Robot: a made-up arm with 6 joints. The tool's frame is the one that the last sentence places.
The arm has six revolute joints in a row. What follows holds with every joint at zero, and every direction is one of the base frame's.
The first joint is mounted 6 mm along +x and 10 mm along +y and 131 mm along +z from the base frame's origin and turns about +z.
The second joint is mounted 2 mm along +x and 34 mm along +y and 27 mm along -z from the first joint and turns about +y.
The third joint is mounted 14 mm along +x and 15 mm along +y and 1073 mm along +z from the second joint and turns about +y.
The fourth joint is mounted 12 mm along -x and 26 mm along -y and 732 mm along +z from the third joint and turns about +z.
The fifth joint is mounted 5 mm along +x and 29 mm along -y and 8 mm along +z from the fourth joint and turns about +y.
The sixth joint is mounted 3 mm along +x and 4 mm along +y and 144 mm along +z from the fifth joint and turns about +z.
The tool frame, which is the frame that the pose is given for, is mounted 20 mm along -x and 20 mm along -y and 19 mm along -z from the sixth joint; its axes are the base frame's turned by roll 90, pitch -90 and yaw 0 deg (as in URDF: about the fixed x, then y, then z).
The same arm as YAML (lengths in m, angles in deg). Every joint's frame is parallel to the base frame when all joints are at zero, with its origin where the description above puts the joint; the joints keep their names.
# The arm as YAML. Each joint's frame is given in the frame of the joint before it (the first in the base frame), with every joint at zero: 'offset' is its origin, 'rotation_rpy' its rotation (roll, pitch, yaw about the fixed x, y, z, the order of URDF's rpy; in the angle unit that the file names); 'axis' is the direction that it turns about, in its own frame. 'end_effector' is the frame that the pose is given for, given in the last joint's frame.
length_unit: m
angle_unit: deg
chain:
  - id: joint 1
    offset: [0.006, 0.01, 0.131]
    rotation_rpy: [0.0, 0.0, 0.0]
    axis: [0.0, 0.0, 1.0]
  - id: joint 2
    offset: [0.002, 0.034, -0.027]
    rotation_rpy: [0.0, 0.0, 0.0]
    axis: [0.0, 1.0, 0.0]
  - id: joint 3
    offset: [0.014, 0.015, 1.073]
    rotation_rpy: [0.0, 0.0, 0.0]
    axis: [0.0, 1.0, 0.0]
  - id: joint 4
    offset: [-0.012, -0.026, 0.732]
    rotation_rpy: [0.0, 0.0, 0.0]
    axis: [0.0, 0.0, 1.0]
  - id: joint 5
    offset: [0.005, -0.029, 0.008]
    rotation_rpy: [0.0, 0.0, 0.0]
    axis: [0.0, 1.0, 0.0]
  - id: joint 6
    offset: [0.003, 0.004, 0.144]
    rotation_rpy: [0.0, 0.0, 0.0]
    axis: [0.0, 0.0, 1.0]
end_effector:
  offset: [-0.02, -0.02, -0.019]
  rotation_rpy: [90.0, -90.0, 0.0]

